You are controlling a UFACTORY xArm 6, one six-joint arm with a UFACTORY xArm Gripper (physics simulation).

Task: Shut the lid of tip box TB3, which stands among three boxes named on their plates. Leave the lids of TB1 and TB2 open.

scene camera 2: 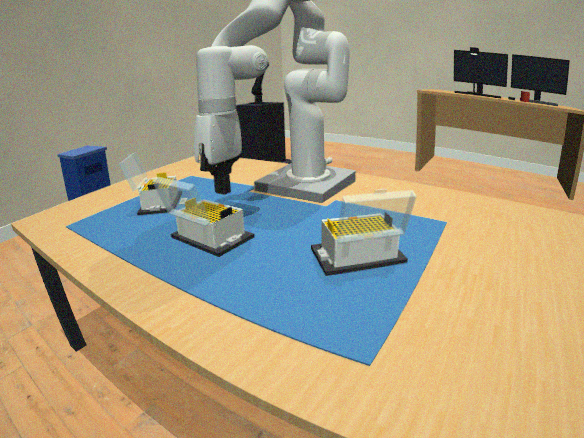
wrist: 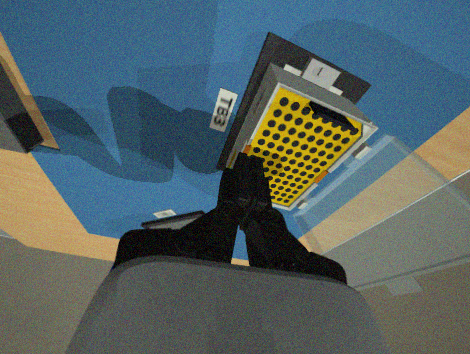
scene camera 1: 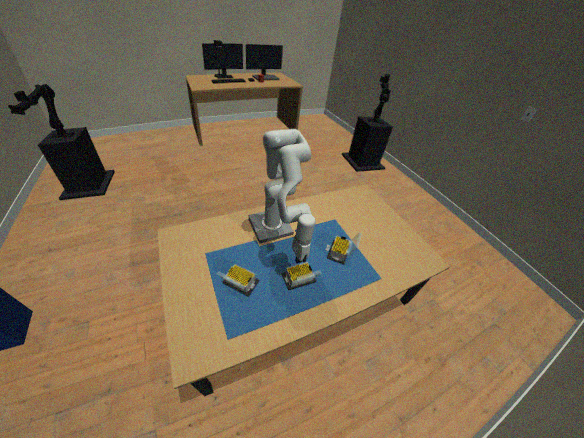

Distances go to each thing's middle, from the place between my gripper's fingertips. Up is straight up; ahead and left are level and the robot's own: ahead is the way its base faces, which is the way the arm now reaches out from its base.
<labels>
I see the name plate (wrist: 226,99) 2 cm behind my hand, 1 cm to the right of it and 9 cm below it.
</labels>
